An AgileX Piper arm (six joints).
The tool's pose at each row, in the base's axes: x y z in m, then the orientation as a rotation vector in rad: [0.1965, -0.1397, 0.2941, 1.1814, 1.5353, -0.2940]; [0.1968, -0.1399, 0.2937, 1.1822, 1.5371, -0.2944]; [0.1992, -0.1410, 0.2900, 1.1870, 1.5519, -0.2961]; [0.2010, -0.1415, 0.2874, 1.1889, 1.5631, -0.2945]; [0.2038, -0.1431, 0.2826, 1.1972, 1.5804, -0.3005]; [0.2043, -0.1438, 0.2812, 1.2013, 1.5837, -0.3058]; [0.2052, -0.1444, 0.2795, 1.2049, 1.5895, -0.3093]
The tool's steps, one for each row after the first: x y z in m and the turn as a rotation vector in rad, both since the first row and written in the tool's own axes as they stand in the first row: [0.0003, 0.0000, 0.0005, 0.0010, 0.0016, -0.0007]; [0.0031, -0.0001, 0.0040, 0.0074, 0.0144, -0.0063]; [0.0053, 0.0001, 0.0063, 0.0093, 0.0246, -0.0100]; [0.0089, -0.0004, 0.0108, 0.0209, 0.0392, -0.0170]; [0.0098, -0.0009, 0.0121, 0.0273, 0.0413, -0.0191]; [0.0111, -0.0011, 0.0137, 0.0326, 0.0460, -0.0218]
